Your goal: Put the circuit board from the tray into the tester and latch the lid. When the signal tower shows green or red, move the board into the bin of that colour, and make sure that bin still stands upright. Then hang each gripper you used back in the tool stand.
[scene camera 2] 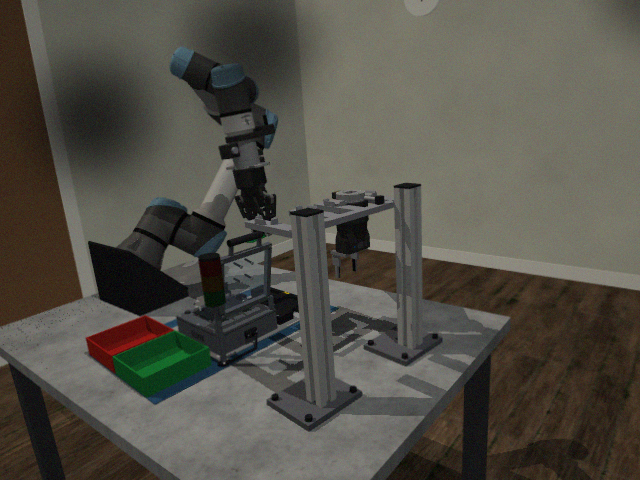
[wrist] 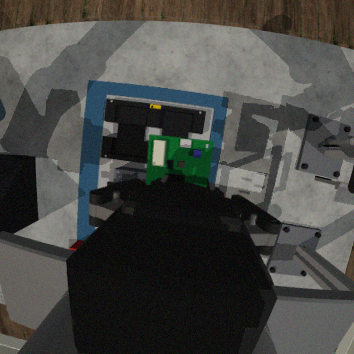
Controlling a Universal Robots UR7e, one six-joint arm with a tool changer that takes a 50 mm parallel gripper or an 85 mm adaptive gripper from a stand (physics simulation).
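Places are measured from the arm's base along level axes (x ahead, y up, z right), in centimetres.
Pixels of known places: arm's base, origin of the base link: (scene camera 2: pixel 135 263).
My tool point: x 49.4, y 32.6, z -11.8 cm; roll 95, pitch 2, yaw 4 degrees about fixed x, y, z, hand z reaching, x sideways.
For each thing: its top centre in the pictures, then the offset to it from my tool point. "spot": a spot on its surface instead. Level surfaces: height alone.
- signal tower, surface spot: (scene camera 2: pixel 211 279) spot: dx +10.8, dy -22.1, dz +19.7 cm
- red bin, surface spot: (scene camera 2: pixel 100 353) spot: dx -13.4, dy -40.3, dz +37.4 cm
- green bin, middle of its top: (scene camera 2: pixel 160 351) dx +0.4, dy -38.7, dz +28.9 cm
- blue mat, its level: dy -43.2 cm
My adaptive gripper (scene camera 2: pixel 258 215) (wrist: pixel 178 182) is shut on the green circuit board (scene camera 2: pixel 254 239) (wrist: pixel 181 160), high above the table. In the scene view the stand and the lid handle partly hide the board. The black tray (scene camera 2: pixel 286 308) (wrist: pixel 131 141) lies beside the tester (scene camera 2: pixel 237 330) (wrist: pixel 131 174). The tester's lid (scene camera 2: pixel 268 273) stands open and upright. The signal tower (scene camera 2: pixel 211 279) shows dark red, amber and green segments, none clearly lit. The red bin (scene camera 2: pixel 100 353) and green bin (scene camera 2: pixel 168 373) stand upright side by side.
The tool stand (scene camera 2: pixel 312 310) rises at the front, with base plates (wrist: pixel 326 151) (wrist: pixel 295 249) in the wrist view. The parallel gripper (scene camera 2: pixel 346 267) hangs in it. A blue mat (scene camera 2: pixel 180 384) (wrist: pixel 89 165) lies under the bins, tester and tray. A black panel (scene camera 2: pixel 131 286) stands by the arm's base.
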